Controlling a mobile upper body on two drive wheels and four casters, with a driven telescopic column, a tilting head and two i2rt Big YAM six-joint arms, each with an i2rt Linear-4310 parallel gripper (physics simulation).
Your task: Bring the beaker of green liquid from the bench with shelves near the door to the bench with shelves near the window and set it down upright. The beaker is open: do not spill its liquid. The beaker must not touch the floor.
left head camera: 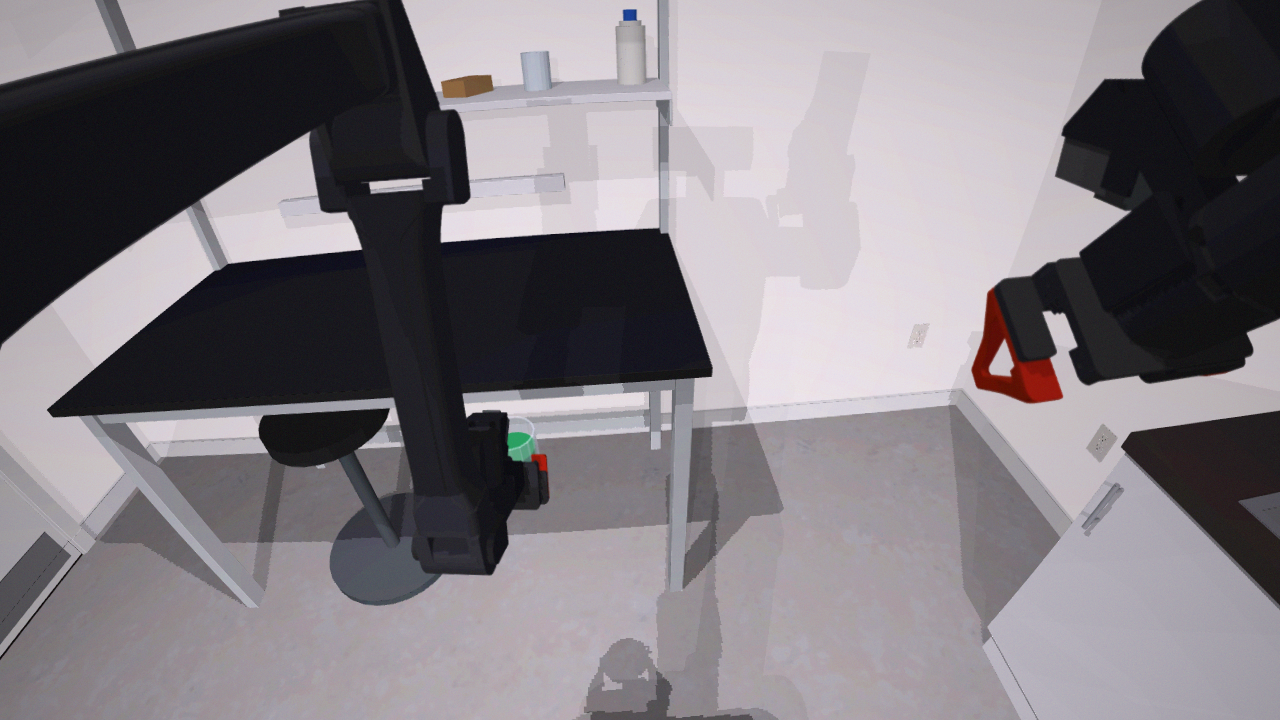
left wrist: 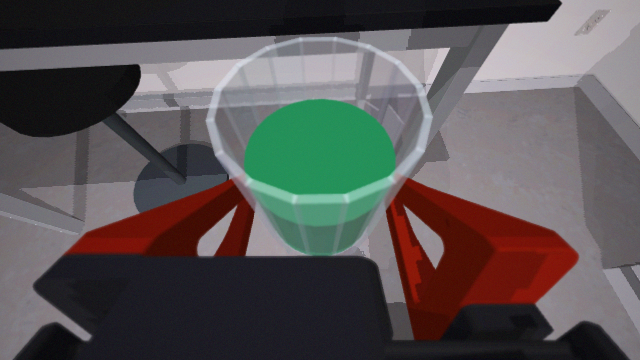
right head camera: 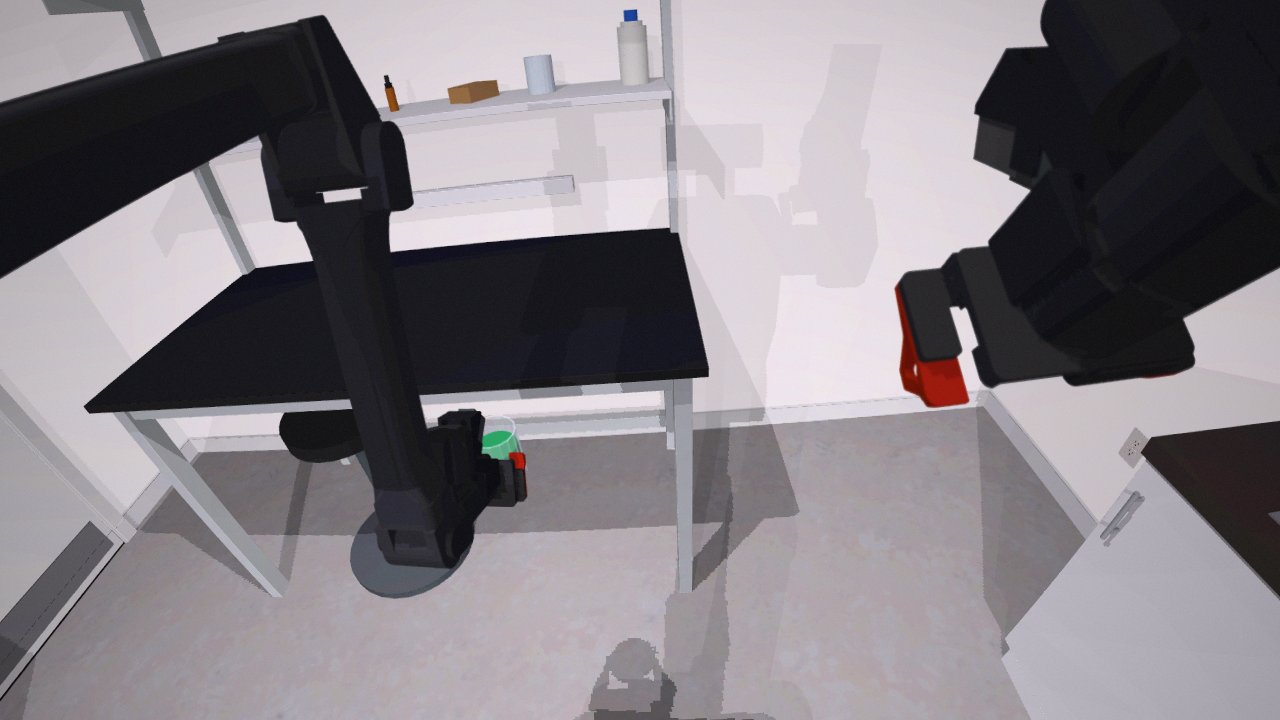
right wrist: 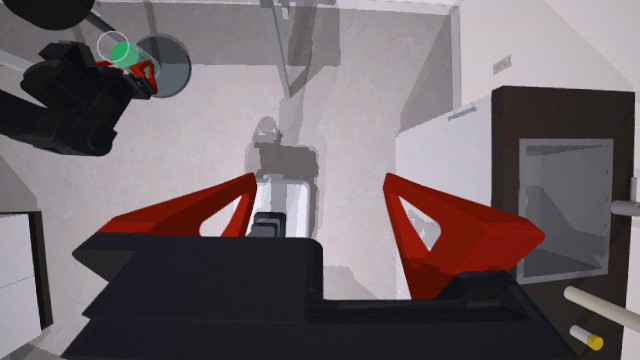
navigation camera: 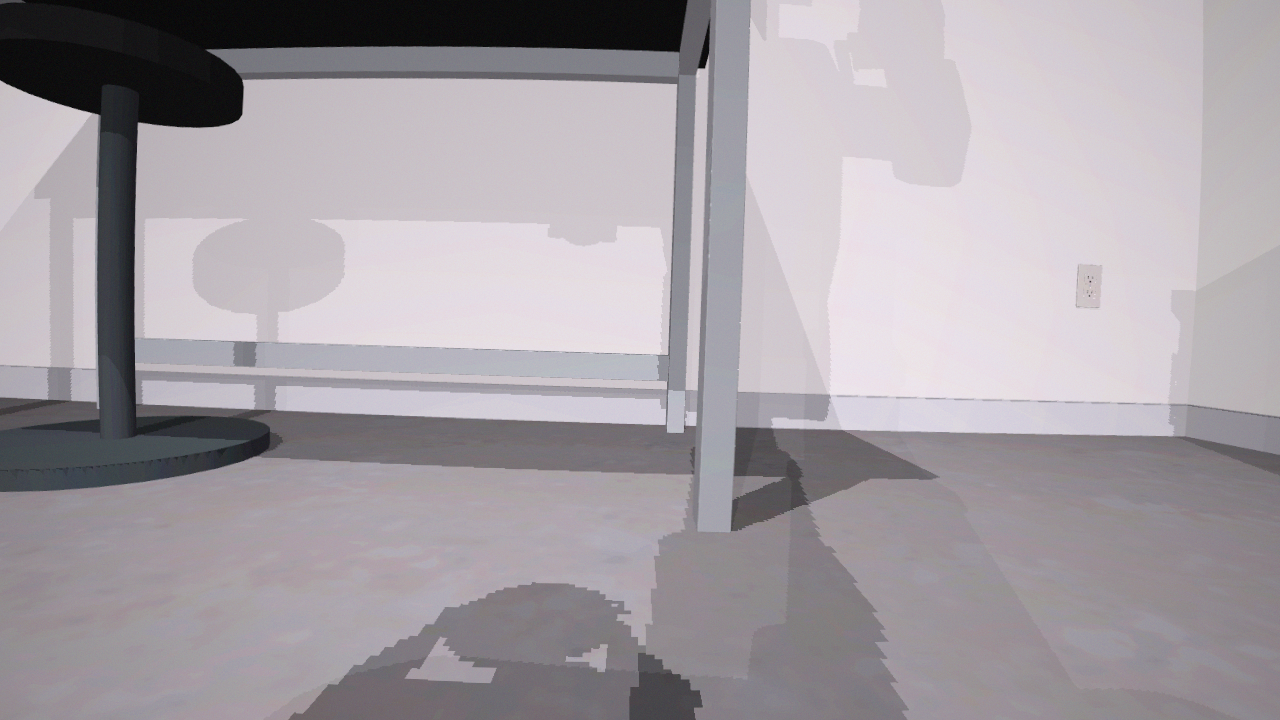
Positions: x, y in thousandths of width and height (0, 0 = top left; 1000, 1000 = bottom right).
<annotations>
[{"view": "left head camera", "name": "left gripper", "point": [404, 640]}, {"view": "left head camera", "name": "right gripper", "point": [811, 515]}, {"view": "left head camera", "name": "clear beaker of green liquid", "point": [408, 613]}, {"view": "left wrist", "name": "left gripper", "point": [501, 501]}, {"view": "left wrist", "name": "clear beaker of green liquid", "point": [499, 374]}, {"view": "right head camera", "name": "left gripper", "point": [392, 637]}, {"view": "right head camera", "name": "right gripper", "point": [763, 515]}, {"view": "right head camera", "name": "clear beaker of green liquid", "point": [391, 608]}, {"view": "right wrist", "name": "left gripper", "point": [215, 171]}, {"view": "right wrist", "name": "right gripper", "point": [501, 501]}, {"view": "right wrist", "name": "clear beaker of green liquid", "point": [179, 132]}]
</annotations>
